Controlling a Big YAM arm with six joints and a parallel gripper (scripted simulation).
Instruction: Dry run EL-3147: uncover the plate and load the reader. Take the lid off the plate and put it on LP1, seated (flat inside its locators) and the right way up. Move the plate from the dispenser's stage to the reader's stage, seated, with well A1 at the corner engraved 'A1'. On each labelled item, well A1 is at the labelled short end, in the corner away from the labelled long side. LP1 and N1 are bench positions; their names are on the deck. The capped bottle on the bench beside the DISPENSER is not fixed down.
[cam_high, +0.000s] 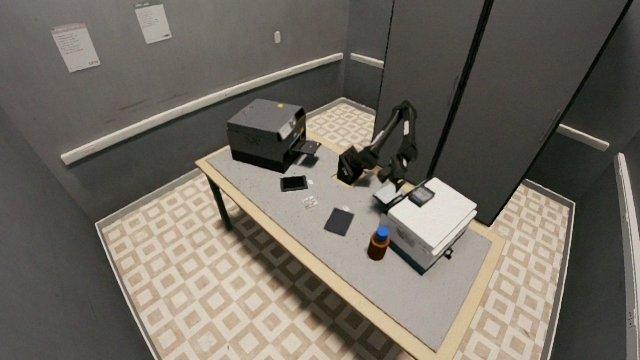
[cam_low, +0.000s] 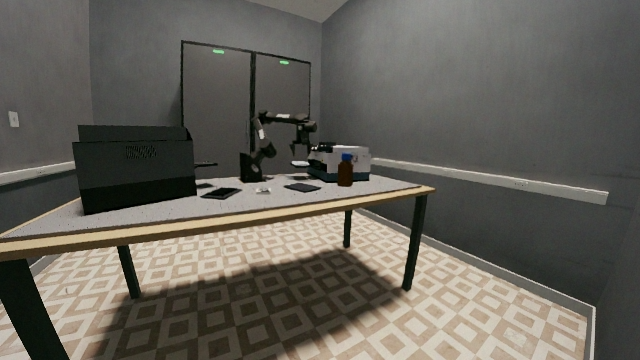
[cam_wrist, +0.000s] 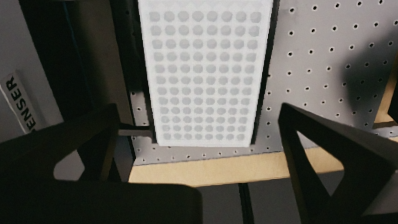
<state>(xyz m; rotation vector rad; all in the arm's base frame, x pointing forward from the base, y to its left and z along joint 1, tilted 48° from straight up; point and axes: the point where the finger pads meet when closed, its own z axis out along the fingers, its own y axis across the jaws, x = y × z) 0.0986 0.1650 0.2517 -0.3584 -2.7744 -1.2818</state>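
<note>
Right now the white multi-well plate is 1 cm behind my hand and 6 cm below it. The rest, counted from my hand: LP1 label 11 cm ahead, 46 cm to the right, 15 cm below; then dark flat pad 26 cm ahead, 14 cm to the right, 15 cm below; then brown capped bottle 30 cm ahead, 12 cm to the left, 4 cm below.
</note>
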